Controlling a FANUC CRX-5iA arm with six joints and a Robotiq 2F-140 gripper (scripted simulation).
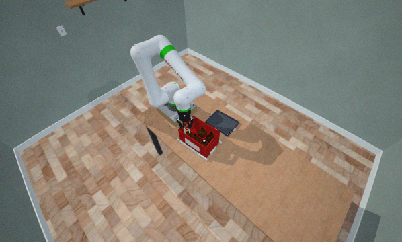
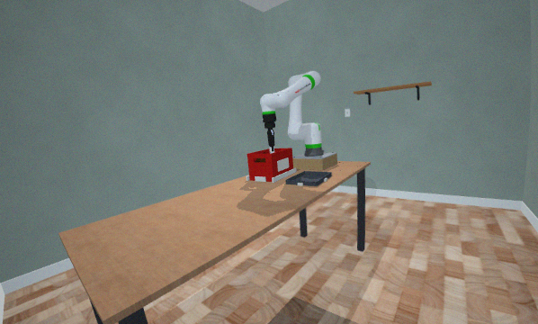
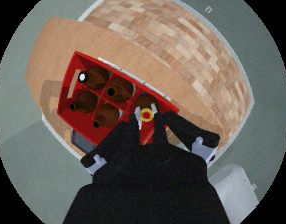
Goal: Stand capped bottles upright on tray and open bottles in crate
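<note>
My gripper is now 7 cm above the capped brown bottle. The rest, counted from my hand: crate 9 cm ahead, 8 cm below, 3 cm to the left; then dark tray 32 cm to the left, 16 cm ahead, 15 cm below.
</note>
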